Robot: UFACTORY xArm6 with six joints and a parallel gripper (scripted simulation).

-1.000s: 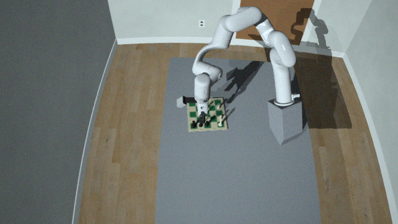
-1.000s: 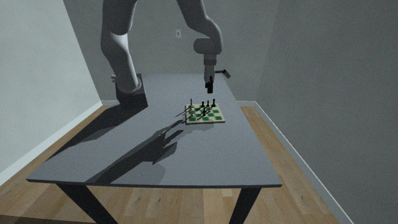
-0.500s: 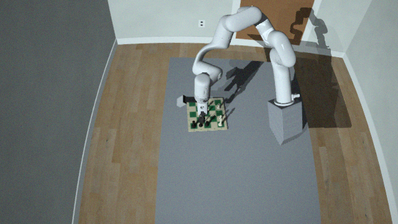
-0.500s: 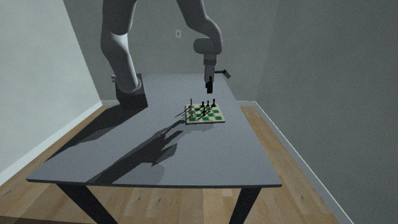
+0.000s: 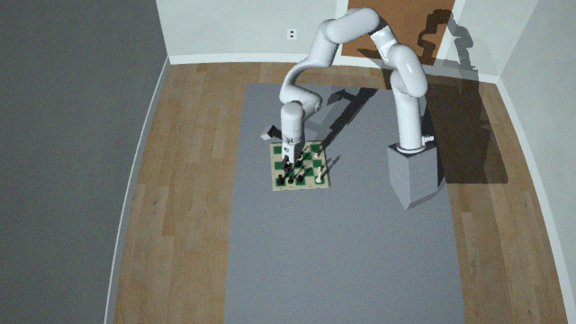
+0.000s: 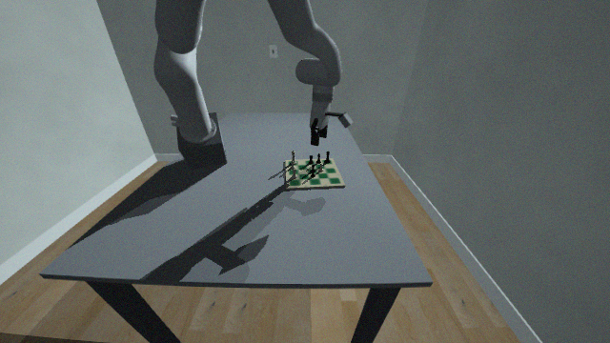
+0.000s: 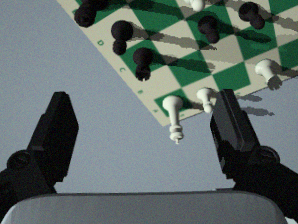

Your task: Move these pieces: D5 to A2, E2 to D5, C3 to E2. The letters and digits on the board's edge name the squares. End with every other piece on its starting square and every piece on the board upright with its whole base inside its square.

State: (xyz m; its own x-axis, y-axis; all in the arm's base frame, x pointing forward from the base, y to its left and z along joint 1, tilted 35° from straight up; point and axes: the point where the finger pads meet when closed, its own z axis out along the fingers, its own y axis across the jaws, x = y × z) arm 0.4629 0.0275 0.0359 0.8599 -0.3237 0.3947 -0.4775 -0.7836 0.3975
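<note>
The chessboard lies 3 cm behind my hand, 6 cm to the right of it and 12 cm below it.
</note>
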